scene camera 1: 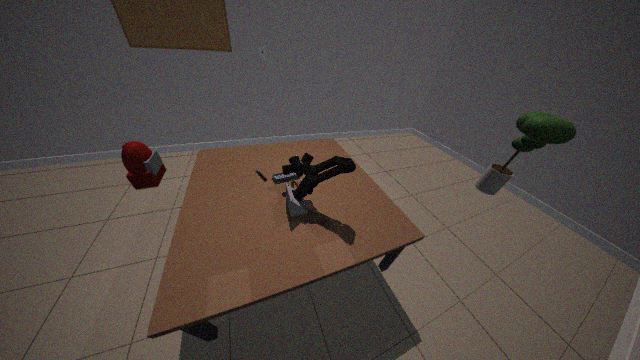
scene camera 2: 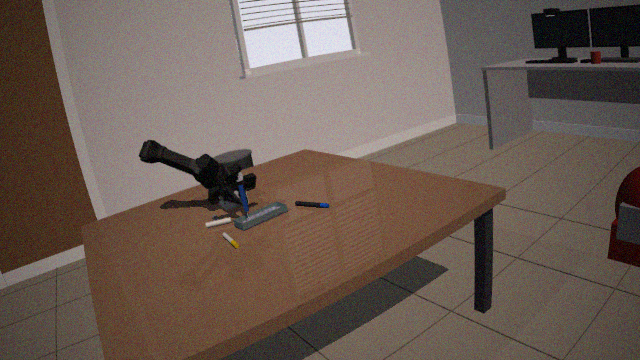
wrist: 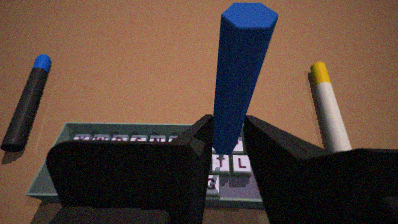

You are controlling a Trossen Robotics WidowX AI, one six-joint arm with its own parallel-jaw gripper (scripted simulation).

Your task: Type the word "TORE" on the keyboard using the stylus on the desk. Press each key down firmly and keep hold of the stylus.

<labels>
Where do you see a blue stylus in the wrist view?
243,41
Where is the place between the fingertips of my gripper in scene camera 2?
At 245,203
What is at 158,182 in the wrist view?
My gripper.
</labels>
